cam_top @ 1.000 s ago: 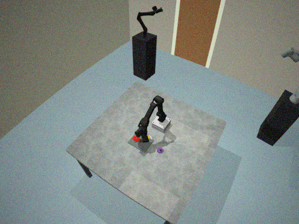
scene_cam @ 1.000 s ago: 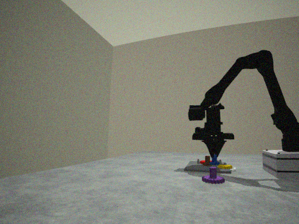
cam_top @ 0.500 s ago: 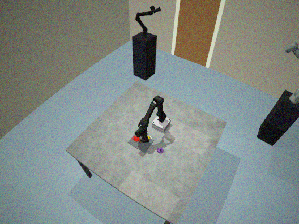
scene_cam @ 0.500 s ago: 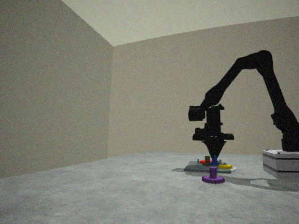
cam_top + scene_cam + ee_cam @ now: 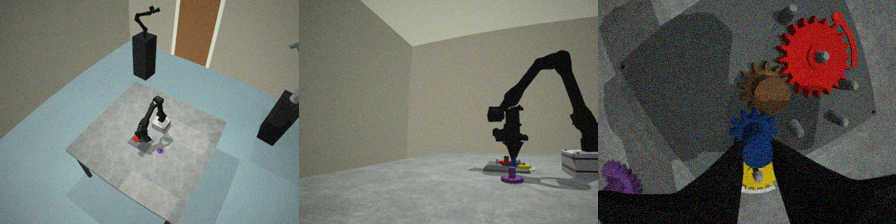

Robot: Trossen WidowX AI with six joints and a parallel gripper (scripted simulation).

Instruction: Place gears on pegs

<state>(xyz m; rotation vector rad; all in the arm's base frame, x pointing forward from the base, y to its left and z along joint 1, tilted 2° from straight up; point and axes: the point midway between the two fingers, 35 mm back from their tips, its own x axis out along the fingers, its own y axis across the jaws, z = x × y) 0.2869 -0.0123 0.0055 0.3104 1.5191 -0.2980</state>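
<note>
My gripper tip is now 1 cm above the blue gear. Round my gripper tip: brown gear 3 cm ahead, 2 cm to the right, 2 cm below; then yellow gear 4 cm behind, 1 cm to the left, 2 cm below; then white arrow 7 cm behind, 3 cm to the left, 3 cm below.
</note>
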